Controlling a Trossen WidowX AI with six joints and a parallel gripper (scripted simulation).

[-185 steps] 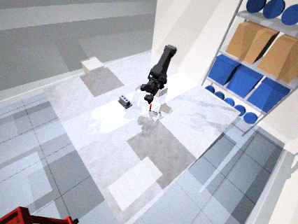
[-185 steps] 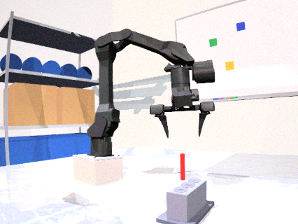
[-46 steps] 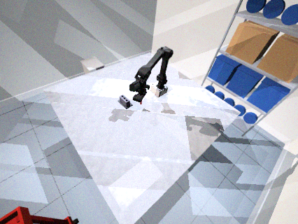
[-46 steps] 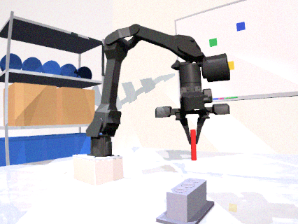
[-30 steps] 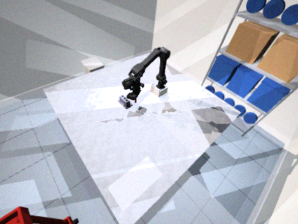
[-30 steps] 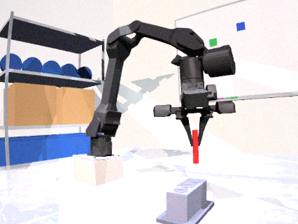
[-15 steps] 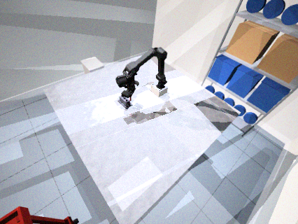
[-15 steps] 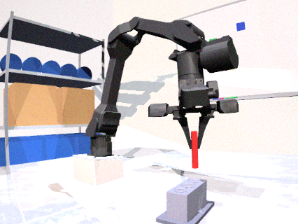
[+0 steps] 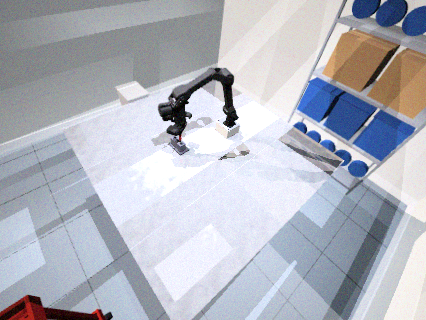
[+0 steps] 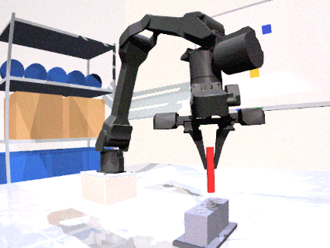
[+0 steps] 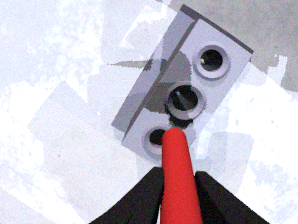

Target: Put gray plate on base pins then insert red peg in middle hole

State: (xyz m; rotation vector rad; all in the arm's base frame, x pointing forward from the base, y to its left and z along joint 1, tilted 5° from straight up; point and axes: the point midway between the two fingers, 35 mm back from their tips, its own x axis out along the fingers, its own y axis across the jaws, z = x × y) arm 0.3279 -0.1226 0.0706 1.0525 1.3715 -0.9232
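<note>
The gray plate lies 20 mm to the right of my gripper tip and 70 mm below it. Round my gripper tip: base: 20 mm to the right, 110 mm below; red peg: right at my gripper tip.
</note>
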